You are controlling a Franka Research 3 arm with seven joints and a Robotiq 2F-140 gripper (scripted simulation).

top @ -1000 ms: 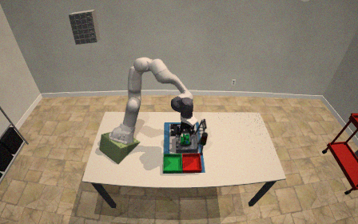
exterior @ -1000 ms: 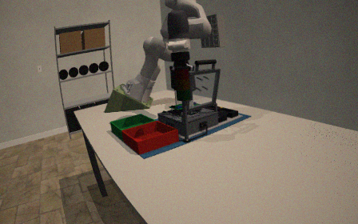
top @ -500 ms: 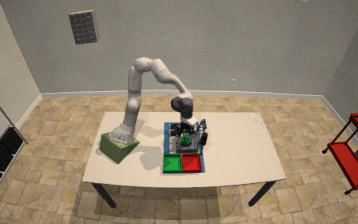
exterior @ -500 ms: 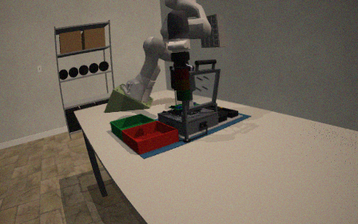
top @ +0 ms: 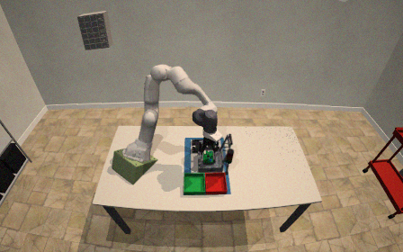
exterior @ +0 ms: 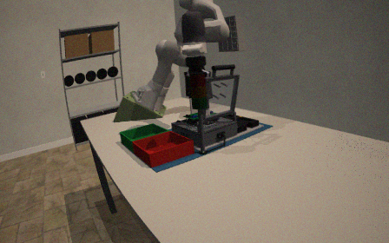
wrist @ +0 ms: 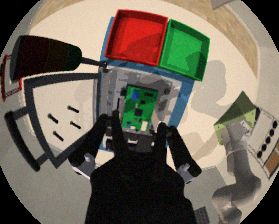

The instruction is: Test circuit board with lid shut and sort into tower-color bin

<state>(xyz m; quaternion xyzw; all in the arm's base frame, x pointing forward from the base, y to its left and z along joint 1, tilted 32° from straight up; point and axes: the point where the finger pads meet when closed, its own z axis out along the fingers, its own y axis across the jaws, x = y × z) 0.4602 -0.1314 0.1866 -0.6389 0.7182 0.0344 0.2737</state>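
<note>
The green circuit board is 20 mm below my hand. From my hand the other things lie so: plate (10 mm ahead, 10 mm to the left, 40 mm below); then red bin (40 mm ahead, 200 mm to the right, 90 mm below); then clear lid (130 mm ahead, 70 mm above).
</note>
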